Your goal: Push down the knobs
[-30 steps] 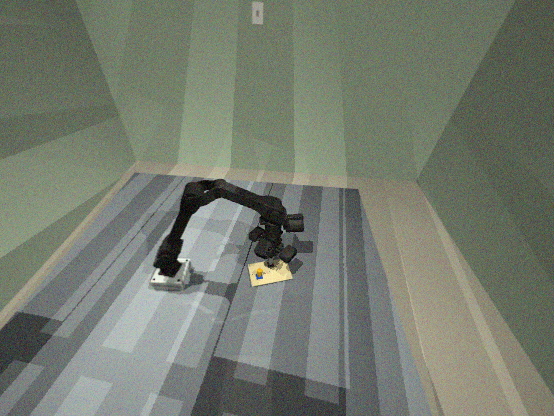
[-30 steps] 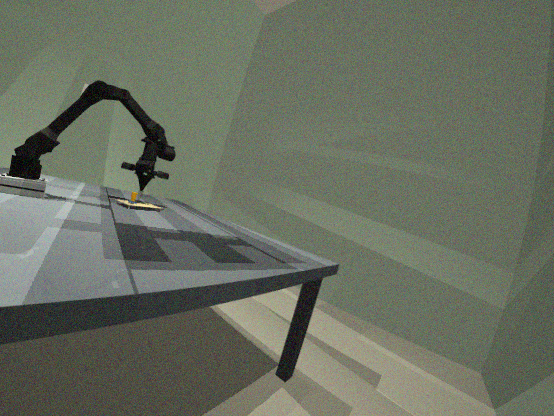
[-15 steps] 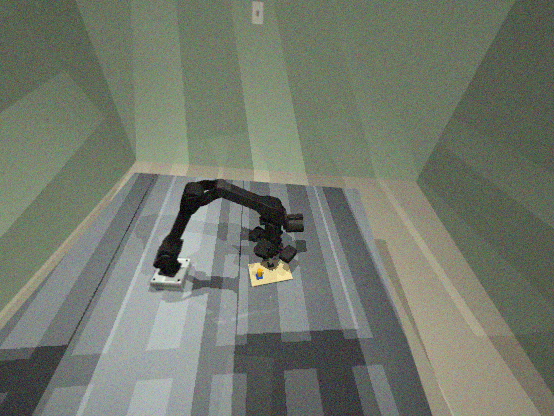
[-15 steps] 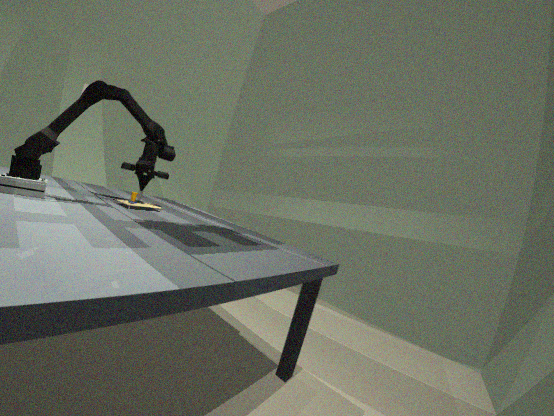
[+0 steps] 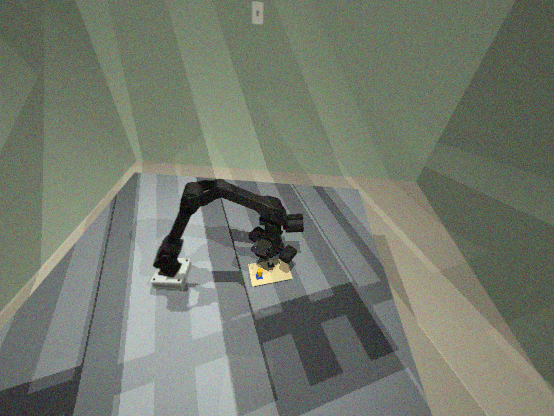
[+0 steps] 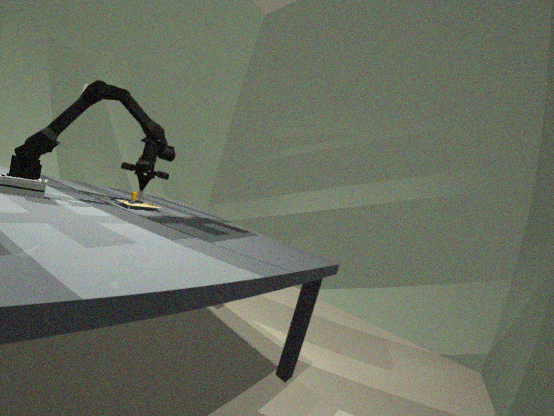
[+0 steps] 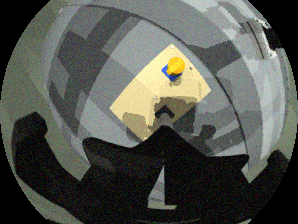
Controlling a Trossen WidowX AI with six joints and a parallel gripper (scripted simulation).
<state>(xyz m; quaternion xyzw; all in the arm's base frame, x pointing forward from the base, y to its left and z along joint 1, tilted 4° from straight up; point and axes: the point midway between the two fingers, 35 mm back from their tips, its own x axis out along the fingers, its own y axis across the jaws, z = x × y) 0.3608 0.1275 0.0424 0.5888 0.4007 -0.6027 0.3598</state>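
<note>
The grey knob lies 10 mm below my gripper tip. Also, from my gripper tip: orange knob (30 mm behind, 60 mm to the right, 20 mm below).
</note>
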